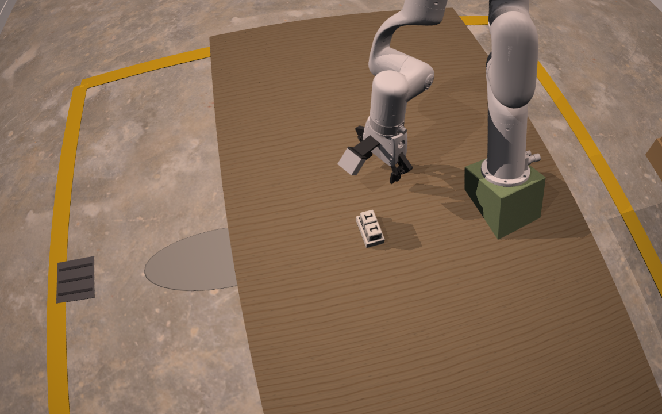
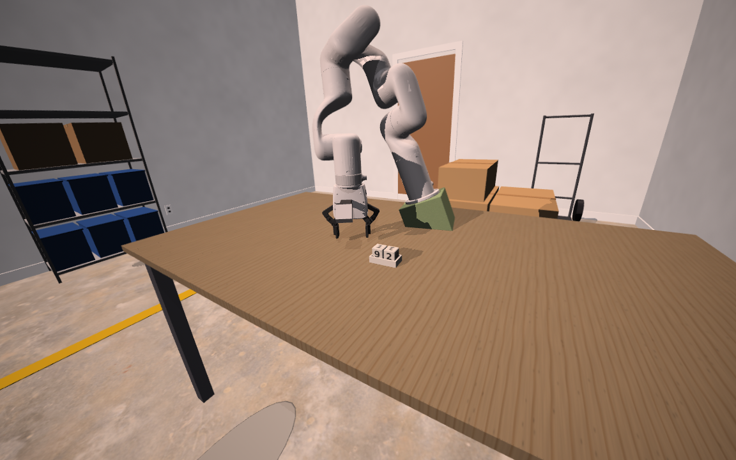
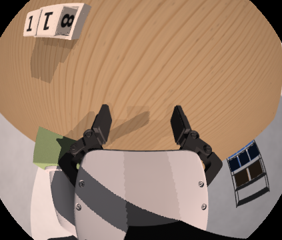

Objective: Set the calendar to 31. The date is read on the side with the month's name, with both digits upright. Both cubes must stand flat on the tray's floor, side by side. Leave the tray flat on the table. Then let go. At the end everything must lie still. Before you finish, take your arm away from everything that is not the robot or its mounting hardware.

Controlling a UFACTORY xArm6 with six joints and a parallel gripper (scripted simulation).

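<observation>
The cube is 70 mm ahead of my hand and 170 mm to the left of it. The rest, counted from my hand: tray: 70 mm ahead, 150 mm to the left, 20 mm below.
</observation>
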